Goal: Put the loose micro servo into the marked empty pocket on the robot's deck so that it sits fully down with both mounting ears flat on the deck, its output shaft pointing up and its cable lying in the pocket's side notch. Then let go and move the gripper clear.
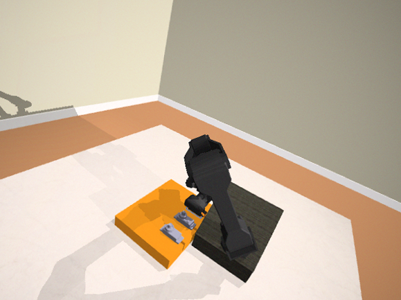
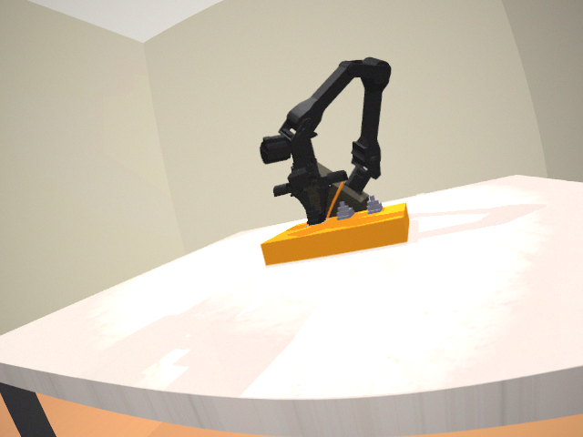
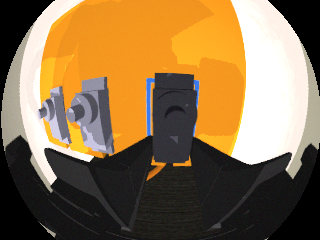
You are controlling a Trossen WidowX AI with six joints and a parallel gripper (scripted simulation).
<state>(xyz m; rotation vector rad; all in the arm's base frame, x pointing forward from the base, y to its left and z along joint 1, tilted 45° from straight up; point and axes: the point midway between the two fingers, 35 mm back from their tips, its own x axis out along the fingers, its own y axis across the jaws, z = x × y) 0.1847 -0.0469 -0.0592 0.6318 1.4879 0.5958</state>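
The orange deck is 120 mm ahead of my gripper tip, 70 mm to the left of it and 40 mm below it.
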